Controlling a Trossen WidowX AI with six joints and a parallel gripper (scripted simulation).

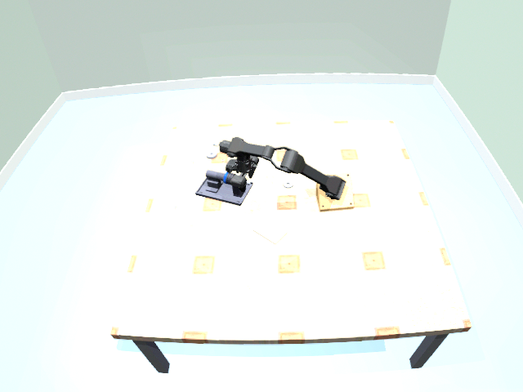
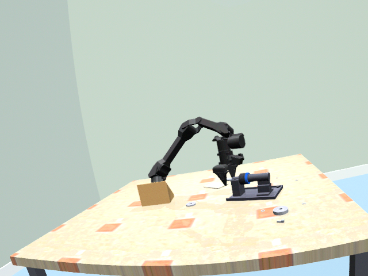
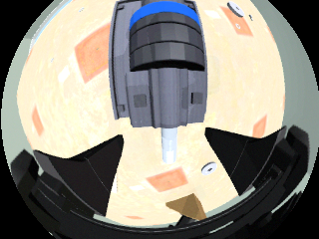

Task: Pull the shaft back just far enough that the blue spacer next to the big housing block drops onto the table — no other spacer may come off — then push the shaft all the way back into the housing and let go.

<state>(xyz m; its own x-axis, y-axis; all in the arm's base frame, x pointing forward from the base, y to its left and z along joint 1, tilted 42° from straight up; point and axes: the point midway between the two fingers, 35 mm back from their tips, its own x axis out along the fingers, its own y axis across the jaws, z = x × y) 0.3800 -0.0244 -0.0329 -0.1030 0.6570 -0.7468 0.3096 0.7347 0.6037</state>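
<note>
Now: gripper tip 7 cm short of the steel shaft, 2 cm to the left of it and 2 cm below it. Round my gripper tip: dark spacer (7 cm ahead, 2 cm to the right, 1 cm above); then pale sheet (11 cm behind, 22 cm to the left, 6 cm below); then blue spacer (9 cm ahead, 3 cm to the right, 1 cm above).
</note>
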